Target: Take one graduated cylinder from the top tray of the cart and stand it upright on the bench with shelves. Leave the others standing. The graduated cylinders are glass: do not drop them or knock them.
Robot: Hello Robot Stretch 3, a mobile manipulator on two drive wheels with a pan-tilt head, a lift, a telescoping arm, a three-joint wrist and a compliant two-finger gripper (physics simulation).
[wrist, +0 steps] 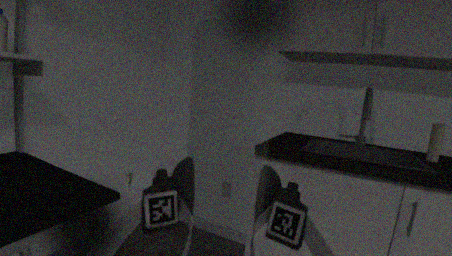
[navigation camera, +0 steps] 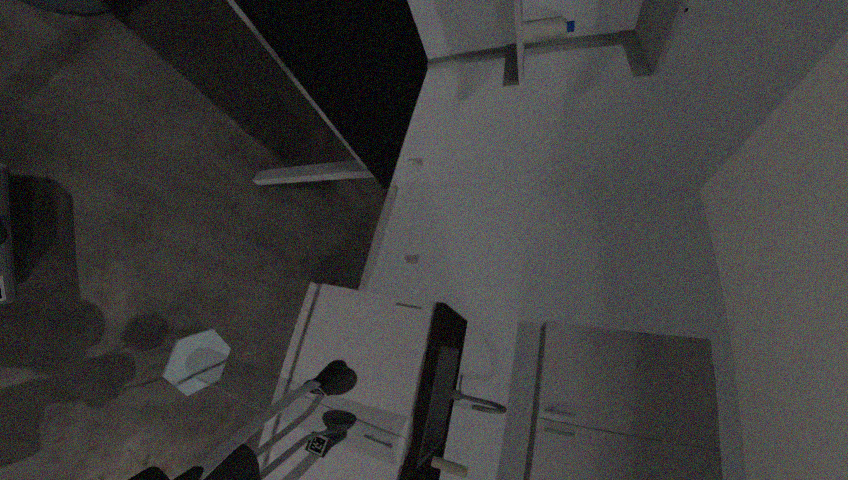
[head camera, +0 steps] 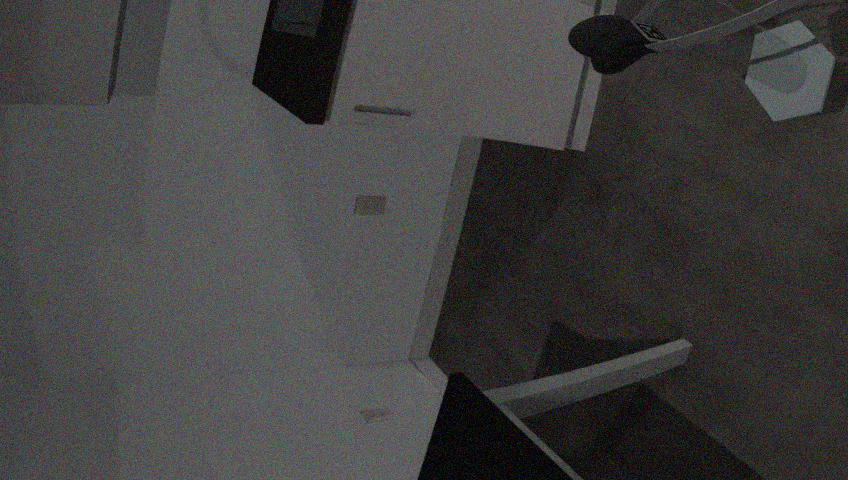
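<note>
A glass graduated cylinder, pale and see-through, shows mainly by its hexagonal base, hanging below the fingers; its tube is very faint. My gripper is shut on it, the fingers apart by the tube's width; only one fingertip shows in the head view. The bench with shelves has a black top, left of my gripper in the wrist view and apart from it. Part of its shelf shows above the top. The cart and the other cylinders do not show.
A white cabinet with a dark sink counter stands at right in the wrist view. A tap and a pale roll stand there. A bench leg reaches the floor.
</note>
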